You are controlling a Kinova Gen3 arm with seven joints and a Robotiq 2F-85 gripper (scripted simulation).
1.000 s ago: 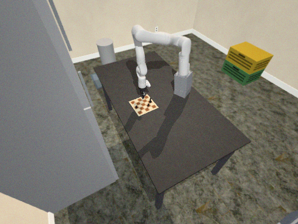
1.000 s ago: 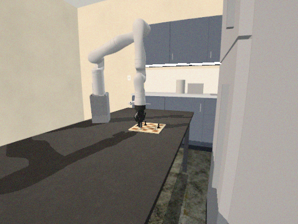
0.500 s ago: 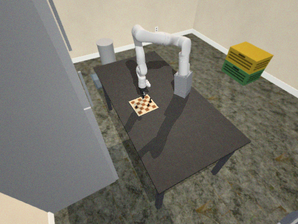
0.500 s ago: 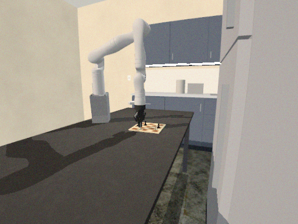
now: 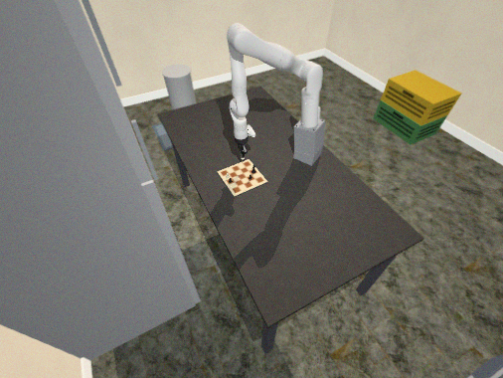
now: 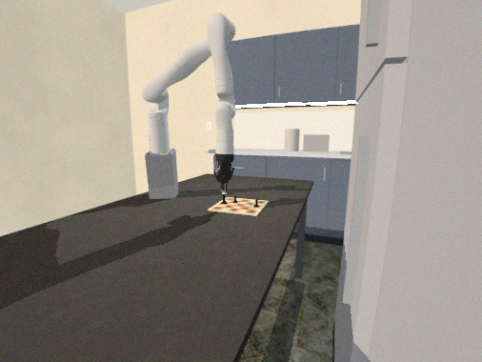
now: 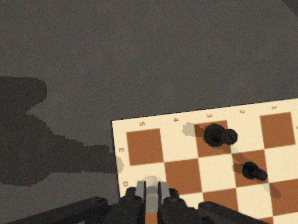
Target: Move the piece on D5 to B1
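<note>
Right now my hand is 100 mm above the chessboard, 80 mm to the right of it and 40 mm short of it. Round my hand: pale white piece: 10 mm below; black piece: 70 mm to the left, 70 mm below, 40 mm behind.
</note>
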